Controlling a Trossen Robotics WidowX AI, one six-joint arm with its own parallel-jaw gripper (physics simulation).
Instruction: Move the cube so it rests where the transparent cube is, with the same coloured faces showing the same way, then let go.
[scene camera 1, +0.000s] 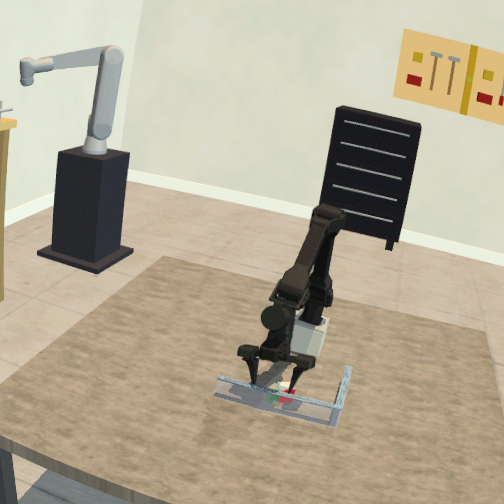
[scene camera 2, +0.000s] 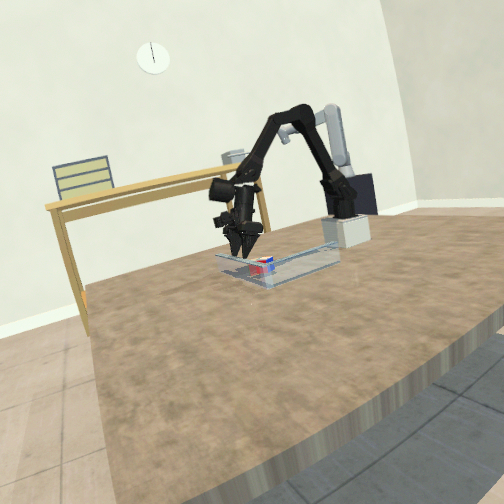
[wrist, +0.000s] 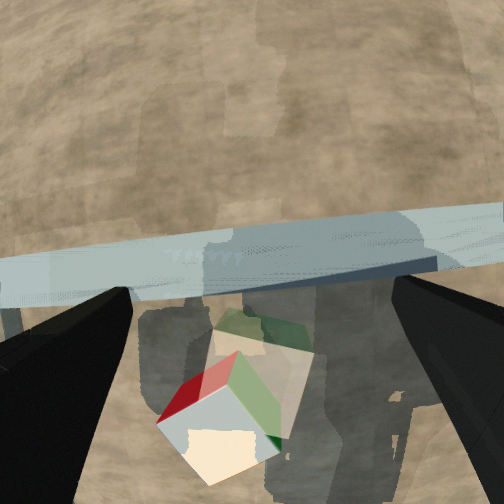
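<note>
The cube (wrist: 222, 433) lies on the table inside the L-shaped rail, showing red, green and pale blue faces with a cream patch. It also shows in scene camera 1 (scene camera 1: 283, 401) and scene camera 2 (scene camera 2: 265, 264). The transparent cube (wrist: 262, 358) overlaps it, turned at a different angle. My gripper (wrist: 255, 400) is open and empty, fingers spread wide either side, a little above the cube; it also shows in scene camera 1 (scene camera 1: 274, 375) and scene camera 2 (scene camera 2: 243, 241).
A pale L-shaped rail (scene camera 1: 300, 398) borders the cube on the table. Off the table stand a second arm on a dark pedestal (scene camera 1: 88, 205), a black slatted panel (scene camera 1: 373, 176) and a wooden table (scene camera 2: 150, 195).
</note>
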